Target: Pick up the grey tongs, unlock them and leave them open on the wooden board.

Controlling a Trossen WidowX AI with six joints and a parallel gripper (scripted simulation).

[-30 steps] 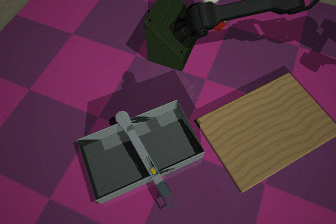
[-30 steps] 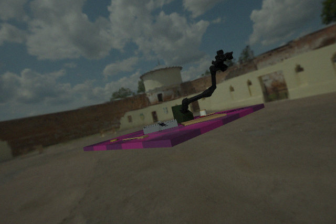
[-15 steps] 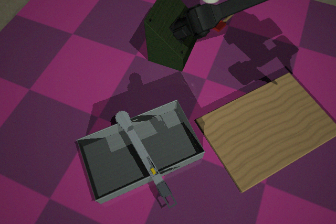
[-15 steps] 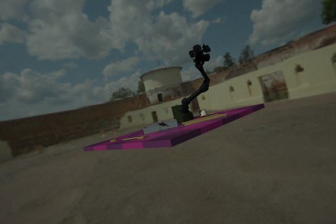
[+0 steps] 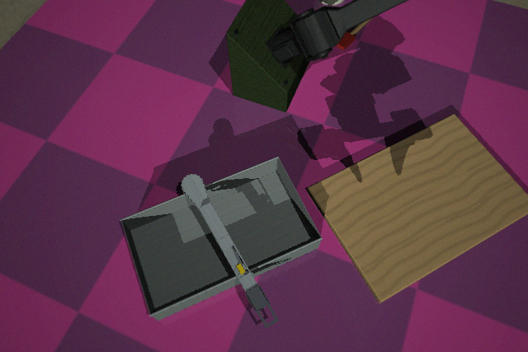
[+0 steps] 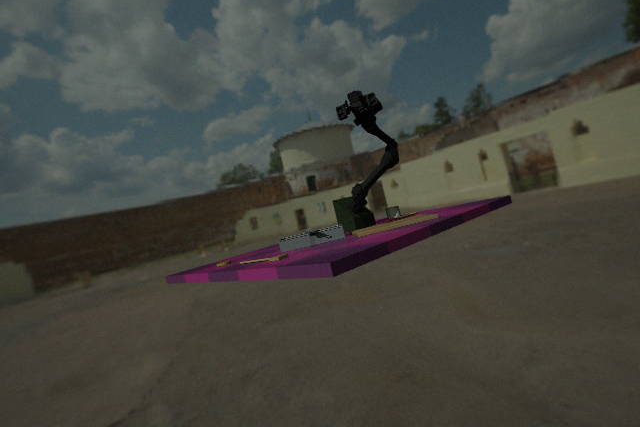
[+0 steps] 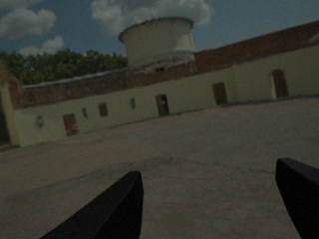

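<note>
My gripper tip is now 52 cm above the yellow lock piece, 31 cm to the left of it and 15 cm short of it. From my gripper tip the other things lie so: roasting tin (55 cm below, 37 cm to the right, 11 cm ahead); wooden board (57 cm below, 13 cm behind, 8 cm to the right).
</note>
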